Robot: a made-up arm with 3 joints. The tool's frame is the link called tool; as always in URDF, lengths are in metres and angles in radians. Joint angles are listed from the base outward. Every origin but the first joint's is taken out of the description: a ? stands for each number. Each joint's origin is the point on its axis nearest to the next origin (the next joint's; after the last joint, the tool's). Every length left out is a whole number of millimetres.
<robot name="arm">
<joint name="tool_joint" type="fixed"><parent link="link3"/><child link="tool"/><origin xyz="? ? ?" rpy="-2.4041 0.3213 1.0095"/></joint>
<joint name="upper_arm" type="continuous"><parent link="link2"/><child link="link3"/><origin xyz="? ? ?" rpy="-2.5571 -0.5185 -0.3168"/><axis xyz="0 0 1"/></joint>
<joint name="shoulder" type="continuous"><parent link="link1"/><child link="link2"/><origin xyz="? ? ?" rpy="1.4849 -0.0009 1.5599"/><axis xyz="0 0 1"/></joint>
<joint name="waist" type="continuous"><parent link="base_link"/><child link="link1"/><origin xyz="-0.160 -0.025 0.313" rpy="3.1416 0.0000 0.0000"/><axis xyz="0 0 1"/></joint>
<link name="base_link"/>
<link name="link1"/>
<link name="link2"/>
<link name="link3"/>
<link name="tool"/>
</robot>
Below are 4 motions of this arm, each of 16 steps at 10 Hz.
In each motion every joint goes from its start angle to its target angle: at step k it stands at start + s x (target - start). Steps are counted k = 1, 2, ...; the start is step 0. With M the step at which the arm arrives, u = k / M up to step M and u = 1 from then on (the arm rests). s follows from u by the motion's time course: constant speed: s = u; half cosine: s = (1 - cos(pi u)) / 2; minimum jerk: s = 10 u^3 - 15 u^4 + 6 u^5.
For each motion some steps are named. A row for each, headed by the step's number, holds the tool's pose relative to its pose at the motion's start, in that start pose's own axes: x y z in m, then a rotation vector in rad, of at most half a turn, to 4 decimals.
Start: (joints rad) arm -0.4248 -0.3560 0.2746
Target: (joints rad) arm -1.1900 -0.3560 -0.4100
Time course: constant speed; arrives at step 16
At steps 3, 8, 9, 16:
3: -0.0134 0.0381 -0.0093 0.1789 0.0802 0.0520
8: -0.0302 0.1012 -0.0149 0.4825 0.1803 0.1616
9: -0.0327 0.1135 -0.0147 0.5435 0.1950 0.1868
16: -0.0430 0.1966 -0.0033 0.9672 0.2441 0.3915

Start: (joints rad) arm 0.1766 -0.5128 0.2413
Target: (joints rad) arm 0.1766 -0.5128 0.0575
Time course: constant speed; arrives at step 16
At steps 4, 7, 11, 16:
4: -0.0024 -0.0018 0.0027 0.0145 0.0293 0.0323
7: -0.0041 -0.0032 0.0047 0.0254 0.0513 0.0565
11: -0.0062 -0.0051 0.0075 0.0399 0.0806 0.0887
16: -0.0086 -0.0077 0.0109 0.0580 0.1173 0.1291

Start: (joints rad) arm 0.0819 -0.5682 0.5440
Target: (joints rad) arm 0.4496 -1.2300 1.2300
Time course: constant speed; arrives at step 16
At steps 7, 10, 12, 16:
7: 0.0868 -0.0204 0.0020 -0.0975 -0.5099 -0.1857
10: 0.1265 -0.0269 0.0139 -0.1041 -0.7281 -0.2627
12: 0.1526 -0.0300 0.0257 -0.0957 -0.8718 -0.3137
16: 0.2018 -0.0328 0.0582 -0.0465 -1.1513 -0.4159

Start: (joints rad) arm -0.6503 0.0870 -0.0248
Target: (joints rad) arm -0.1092 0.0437 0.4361
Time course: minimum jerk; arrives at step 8
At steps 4, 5, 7, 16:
4: -0.0162 -0.0577 0.0373 -0.3340 -0.1270 -0.2273
5: -0.0234 -0.0824 0.0594 -0.4893 -0.1947 -0.3132
7: -0.0318 -0.1088 0.0894 -0.6714 -0.2807 -0.3984
16: -0.0323 -0.1104 0.0914 -0.6827 -0.2863 -0.4032

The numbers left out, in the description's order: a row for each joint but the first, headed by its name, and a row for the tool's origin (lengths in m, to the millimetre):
tool: 0.012 -0.086 0.000
upper_arm: 0.091 -0.029 0.000
shoulder: -0.239 0.154 0.000

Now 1 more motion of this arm.
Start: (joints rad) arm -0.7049 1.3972 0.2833
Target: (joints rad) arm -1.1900 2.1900 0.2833
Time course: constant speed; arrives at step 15
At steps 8, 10, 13, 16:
8: -0.0032 0.0261 0.0227 -0.0512 0.3436 0.3244
10: -0.0030 0.0304 0.0310 -0.0810 0.4267 0.4044
13: -0.0015 0.0359 0.0452 -0.1385 0.5484 0.5219
16: 0.0005 0.0392 0.0557 -0.1854 0.6274 0.5979

